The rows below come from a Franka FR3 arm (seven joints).
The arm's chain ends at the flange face. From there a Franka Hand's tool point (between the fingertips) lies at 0.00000 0.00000 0.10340 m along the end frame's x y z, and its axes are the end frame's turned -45 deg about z.
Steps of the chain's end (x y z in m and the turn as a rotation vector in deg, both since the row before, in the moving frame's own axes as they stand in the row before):
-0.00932, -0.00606, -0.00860, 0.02, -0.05, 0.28
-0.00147, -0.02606, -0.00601, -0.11, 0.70, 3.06
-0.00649, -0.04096, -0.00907, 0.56, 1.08, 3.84
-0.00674, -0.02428, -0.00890, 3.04, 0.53, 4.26
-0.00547, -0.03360, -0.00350, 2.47, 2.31, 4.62
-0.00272, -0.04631, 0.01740, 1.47, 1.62, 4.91
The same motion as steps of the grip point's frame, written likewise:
-0.00234, -0.01096, -0.00860, 0.05, -0.02, 0.28
0.01811, -0.01841, -0.00602, -0.57, 0.42, 3.06
0.02644, -0.03282, -0.00909, -0.37, 1.16, 3.84
0.01707, -0.02496, -0.00905, 1.77, 2.52, 4.26
0.02599, -0.02758, -0.00368, 0.11, 3.38, 4.62
0.03475, -0.03431, 0.01732, -0.11, 2.18, 4.91

